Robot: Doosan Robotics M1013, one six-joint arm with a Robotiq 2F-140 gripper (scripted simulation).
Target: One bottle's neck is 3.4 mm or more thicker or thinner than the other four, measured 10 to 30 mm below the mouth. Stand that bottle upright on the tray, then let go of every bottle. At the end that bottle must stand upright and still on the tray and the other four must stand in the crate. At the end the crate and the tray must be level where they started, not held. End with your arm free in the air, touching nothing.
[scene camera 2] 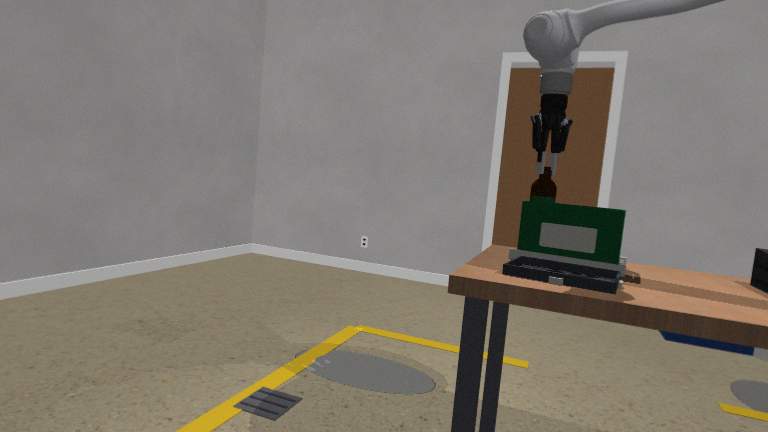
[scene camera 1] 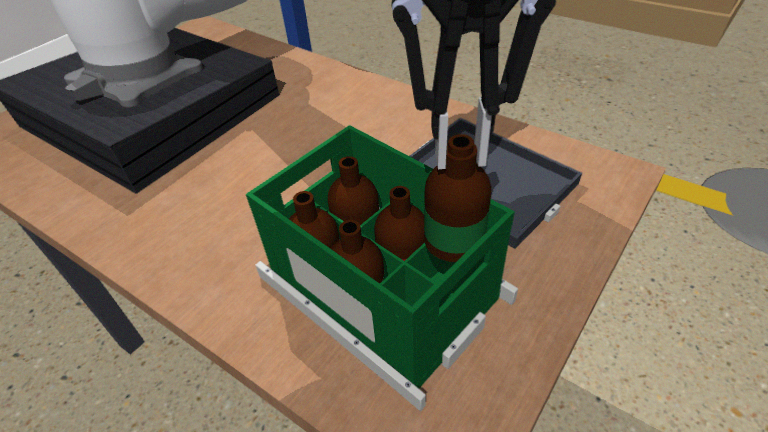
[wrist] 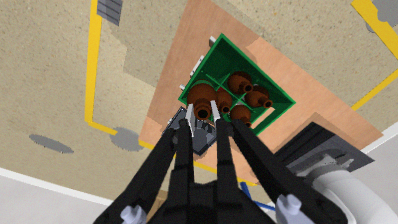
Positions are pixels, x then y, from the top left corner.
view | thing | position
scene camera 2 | my gripper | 545,174
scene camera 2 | grey tray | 603,280
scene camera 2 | crate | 575,231
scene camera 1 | my gripper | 459,159
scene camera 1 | grey tray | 523,180
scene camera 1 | bottle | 352,196
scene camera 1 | bottle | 399,228
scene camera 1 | crate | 412,339
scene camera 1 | bottle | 321,225
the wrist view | my gripper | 202,108
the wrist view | grey tray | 204,137
